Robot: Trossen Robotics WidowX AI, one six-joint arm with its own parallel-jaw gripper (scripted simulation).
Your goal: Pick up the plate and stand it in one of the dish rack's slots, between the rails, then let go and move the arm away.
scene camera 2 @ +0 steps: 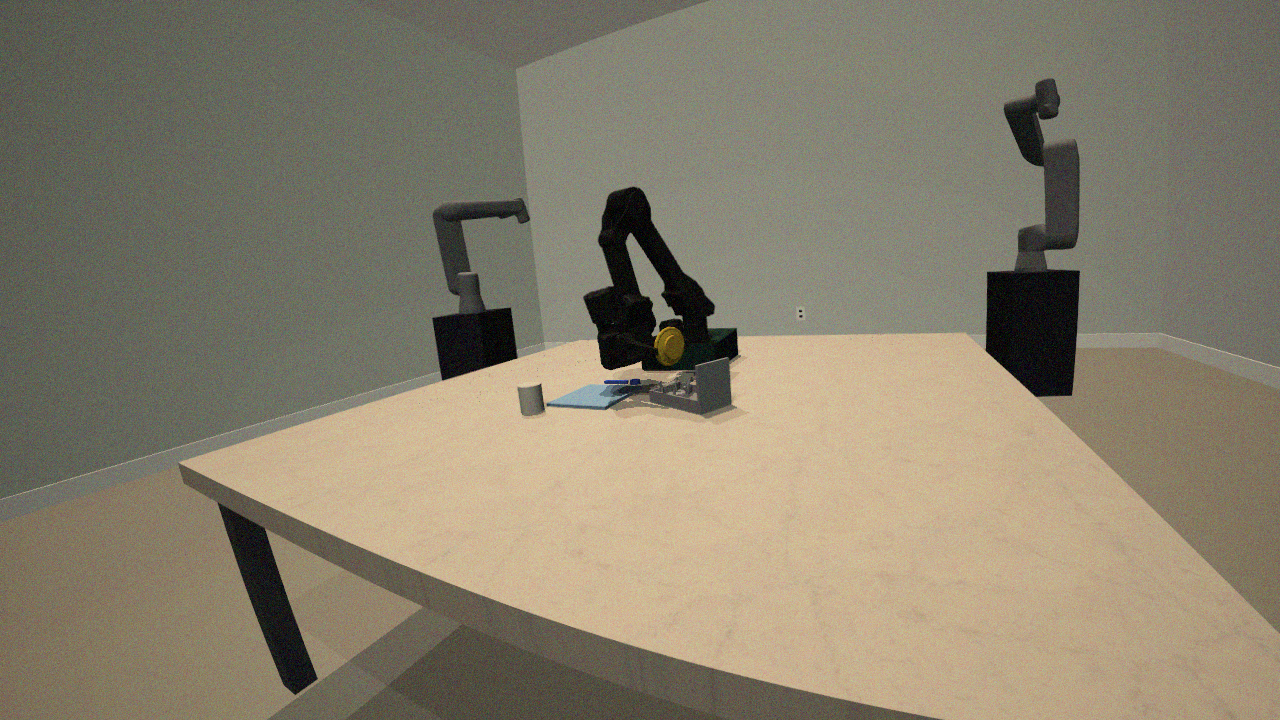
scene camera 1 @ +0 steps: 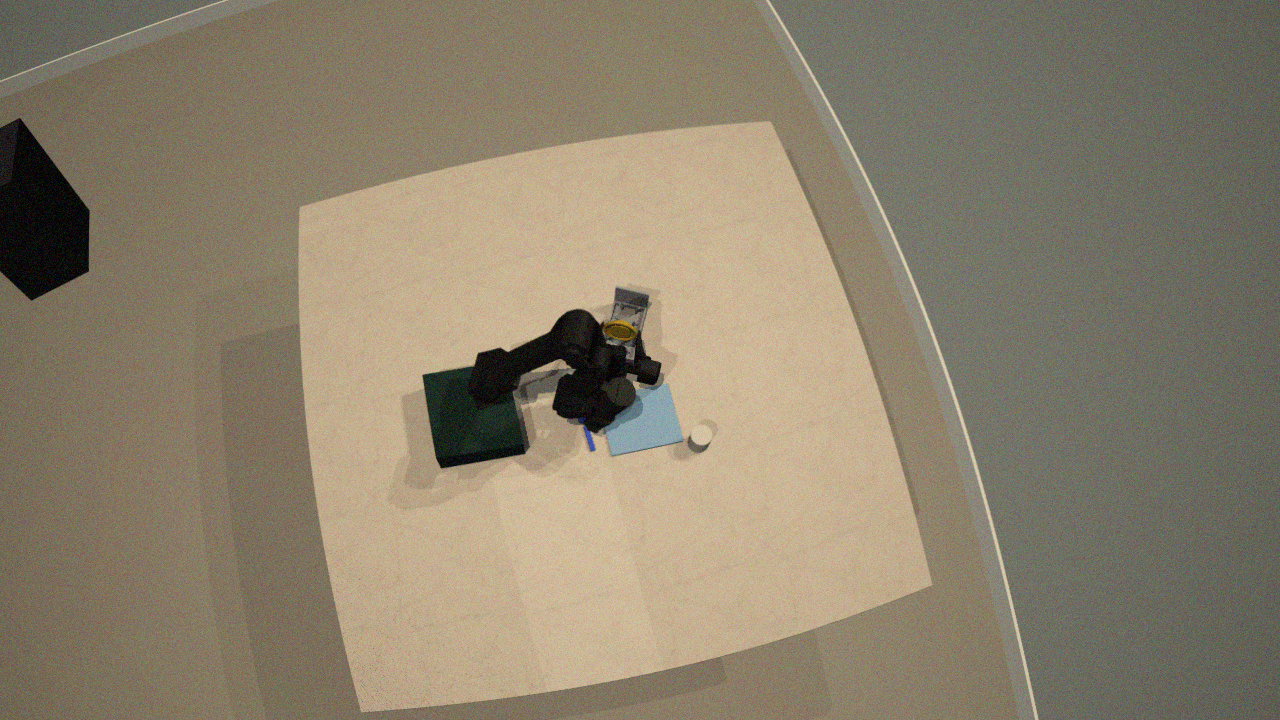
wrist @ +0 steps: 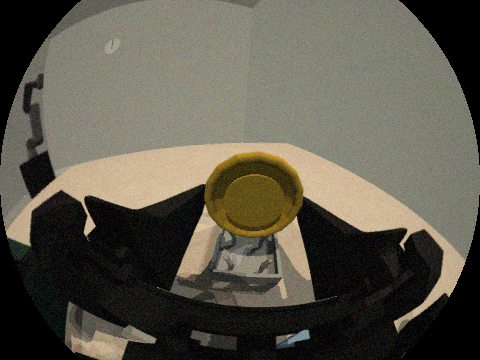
Scene:
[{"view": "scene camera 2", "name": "my gripper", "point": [673, 347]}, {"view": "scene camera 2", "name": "yellow plate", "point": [670, 343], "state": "held by my gripper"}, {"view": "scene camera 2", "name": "grey dish rack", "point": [712, 391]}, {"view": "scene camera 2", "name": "white cup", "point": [530, 394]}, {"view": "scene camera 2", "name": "light blue mat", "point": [593, 396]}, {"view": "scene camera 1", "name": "my gripper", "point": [621, 326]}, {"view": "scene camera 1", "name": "grey dish rack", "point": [629, 305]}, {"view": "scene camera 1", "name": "light blue mat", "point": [650, 421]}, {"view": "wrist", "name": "my gripper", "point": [253, 195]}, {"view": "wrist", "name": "yellow plate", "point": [252, 194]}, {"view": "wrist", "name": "grey dish rack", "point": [242, 260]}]

